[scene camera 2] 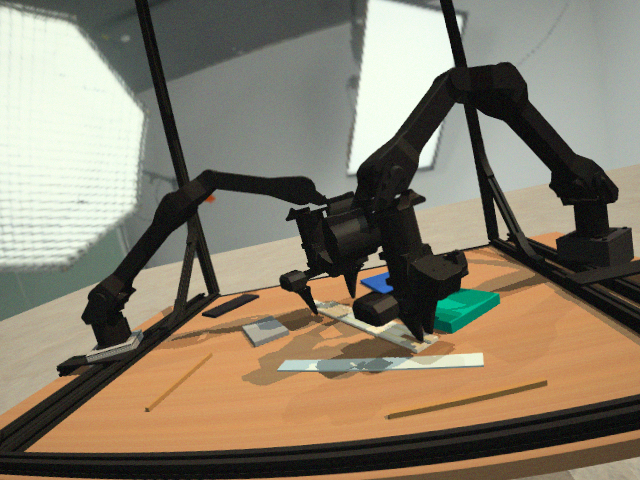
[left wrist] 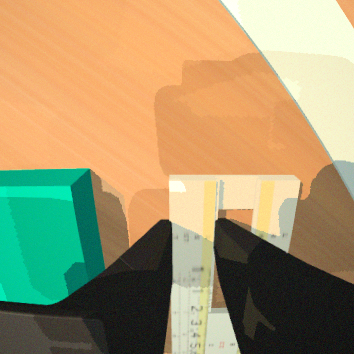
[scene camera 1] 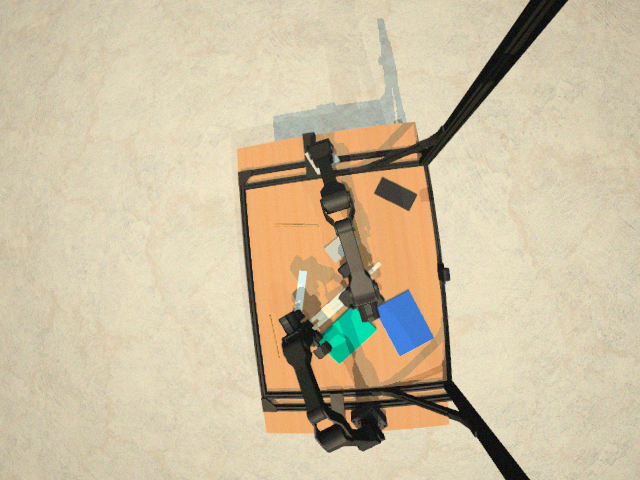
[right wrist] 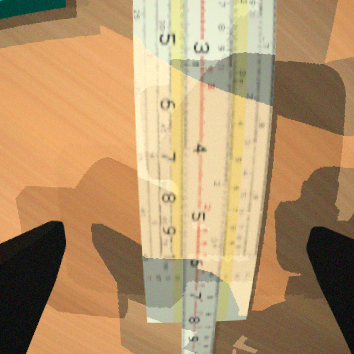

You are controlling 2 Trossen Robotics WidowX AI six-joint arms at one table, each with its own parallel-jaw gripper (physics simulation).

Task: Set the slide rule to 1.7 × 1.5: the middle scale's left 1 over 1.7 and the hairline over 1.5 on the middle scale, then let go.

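The slide rule [scene camera 1: 330,310] [scene camera 2: 351,321] lies flat on the table. My left gripper [scene camera 2: 422,338] [left wrist: 191,230] is shut on one rail of its body, near the end. Its middle slide [left wrist: 220,330] [right wrist: 197,335] is set back from this end, leaving a gap between the rails, and sticks out past the far end. In the right wrist view the slide's large 3 stands almost level with the body's 5. My right gripper [scene camera 2: 334,304] [right wrist: 190,237] is open above the far end, its fingers wide apart on either side, touching nothing. I cannot make out the hairline.
A green block [scene camera 1: 348,335] [scene camera 2: 465,307] [left wrist: 40,240] lies close beside the rule. A blue block [scene camera 1: 405,322] [scene camera 2: 377,282], a grey block [scene camera 1: 334,249] [scene camera 2: 265,330], a black block [scene camera 1: 395,193] [scene camera 2: 230,305], a pale strip [scene camera 2: 444,360] and two thin sticks lie around.
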